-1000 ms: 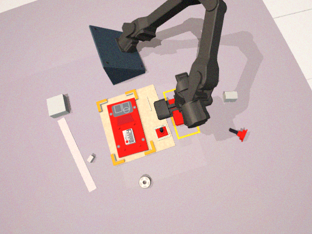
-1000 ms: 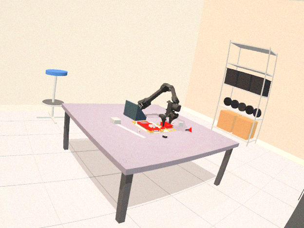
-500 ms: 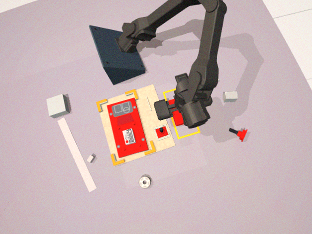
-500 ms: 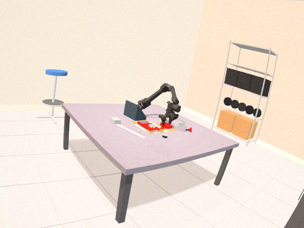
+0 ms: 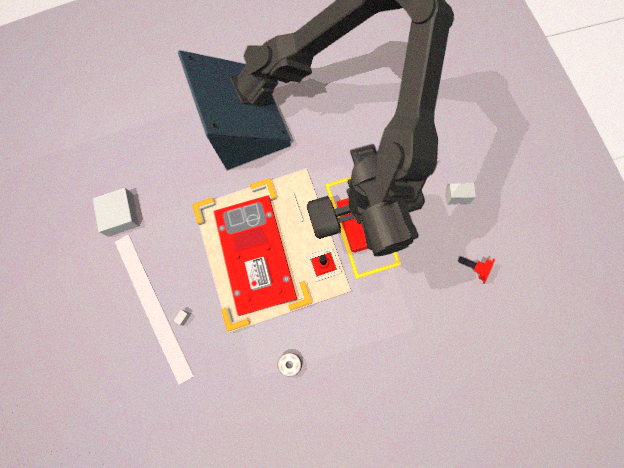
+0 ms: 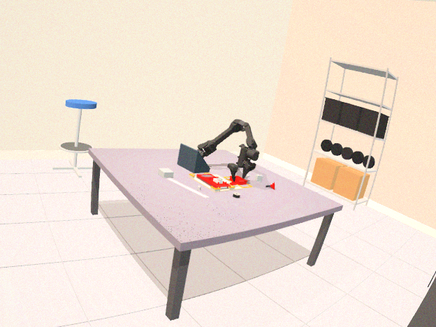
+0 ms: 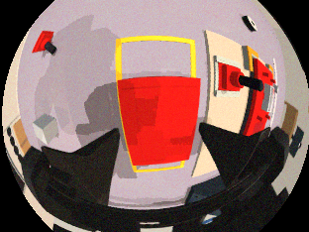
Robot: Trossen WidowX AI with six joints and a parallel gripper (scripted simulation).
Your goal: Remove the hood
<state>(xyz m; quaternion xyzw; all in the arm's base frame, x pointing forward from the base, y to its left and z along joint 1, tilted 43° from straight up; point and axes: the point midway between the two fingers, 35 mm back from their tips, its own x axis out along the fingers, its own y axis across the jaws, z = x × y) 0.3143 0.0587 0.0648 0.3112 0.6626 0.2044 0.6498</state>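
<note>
Right now the hood is right at my gripper tip. Also, from my gripper tip: white strip 420 mm to the right, 20 mm below, 20 mm behind.
</note>
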